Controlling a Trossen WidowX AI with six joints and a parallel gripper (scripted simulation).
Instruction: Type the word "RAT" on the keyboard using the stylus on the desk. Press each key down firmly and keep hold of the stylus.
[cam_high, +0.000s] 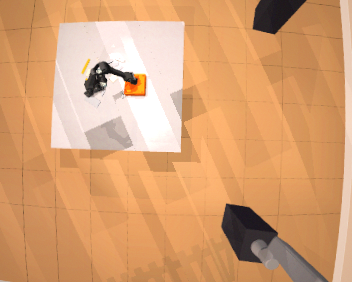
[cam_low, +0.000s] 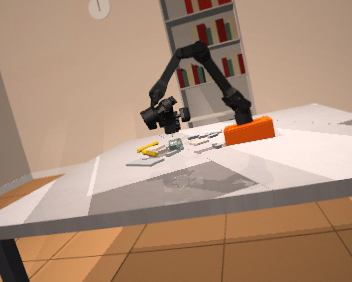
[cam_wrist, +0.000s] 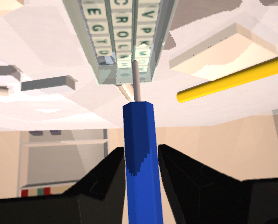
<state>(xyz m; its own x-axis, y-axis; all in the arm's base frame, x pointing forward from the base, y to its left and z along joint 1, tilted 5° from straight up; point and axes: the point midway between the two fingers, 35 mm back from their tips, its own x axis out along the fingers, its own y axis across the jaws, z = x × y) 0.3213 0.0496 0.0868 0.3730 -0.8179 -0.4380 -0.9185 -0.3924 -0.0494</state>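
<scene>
Now: gripper tip 1 cm to the left of the R key and 9 cm above it. Round my gripper tip: white block: 13 cm ahead, 5 cm to the right, 10 cm below; grey stylus tip: 5 cm below; blue stylus: 1 cm below.
</scene>
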